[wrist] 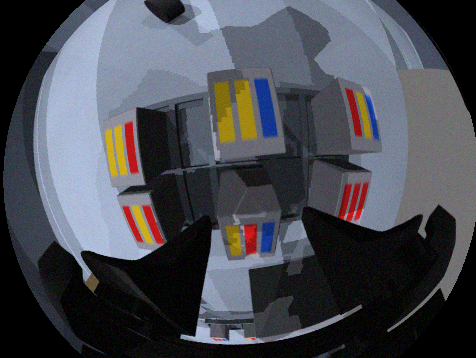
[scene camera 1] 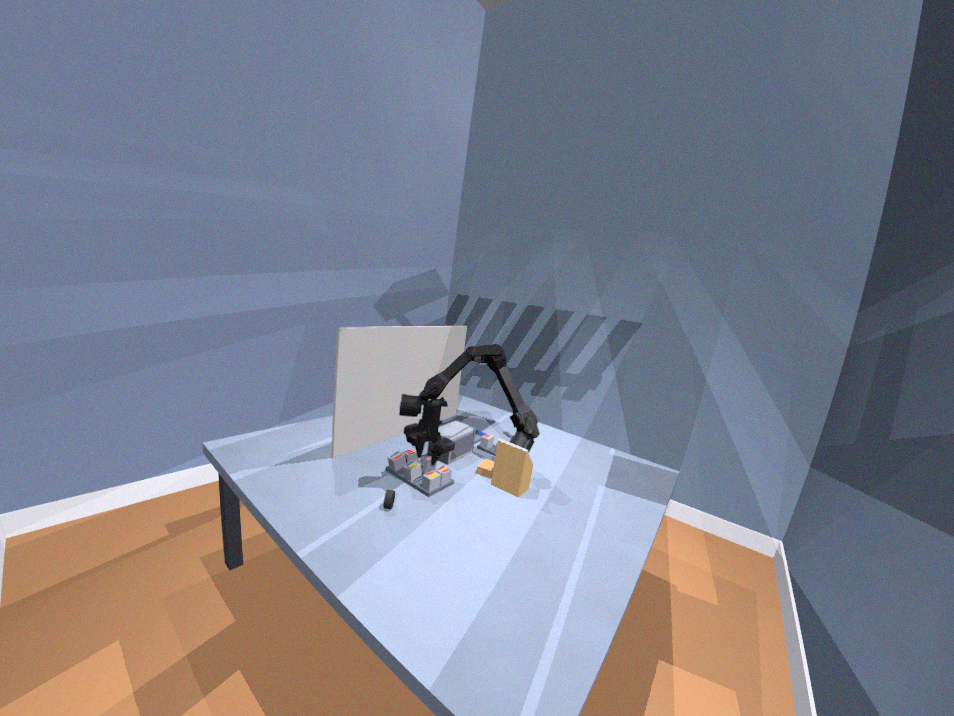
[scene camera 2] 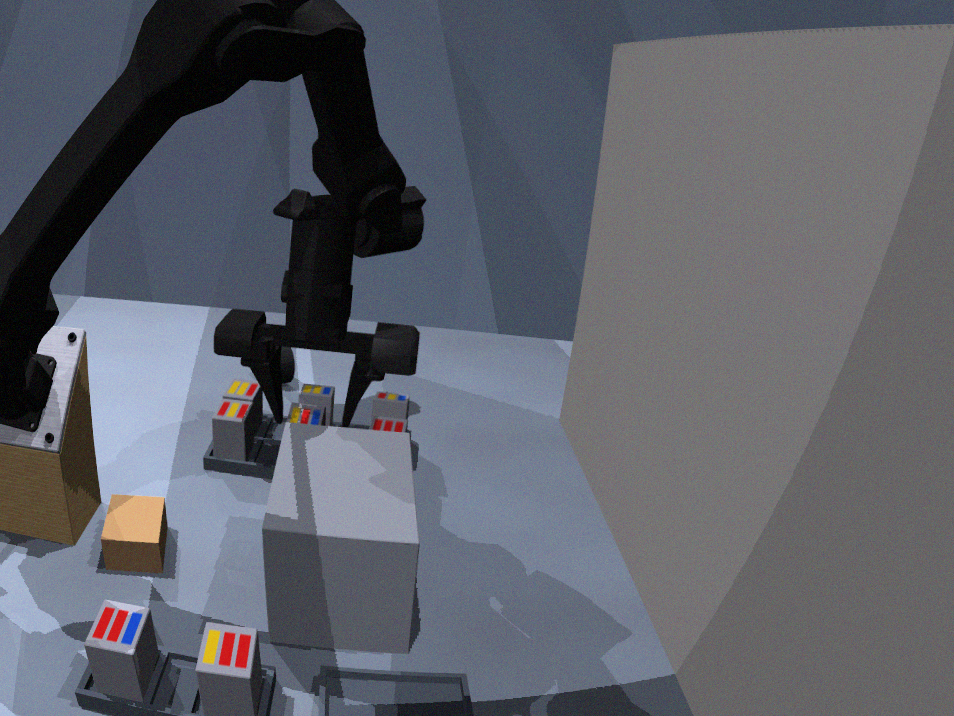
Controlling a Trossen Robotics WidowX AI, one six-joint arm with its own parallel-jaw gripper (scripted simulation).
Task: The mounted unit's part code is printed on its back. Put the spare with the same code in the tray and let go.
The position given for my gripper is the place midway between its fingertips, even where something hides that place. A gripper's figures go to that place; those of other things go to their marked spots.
Labels:
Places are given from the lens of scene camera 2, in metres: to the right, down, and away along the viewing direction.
my gripper (scene camera 2: 311,426): -0.15, 0.06, 0.73
orange block (scene camera 2: 134,535): -0.27, 0.14, 0.54
grey mounted unit (scene camera 2: 340,536): -0.08, 0.11, 0.47
white panel (scene camera 2: 753,389): 0.17, 0.02, 0.46
The marked spots on the white panel and the orange block are 0.46 m apart.

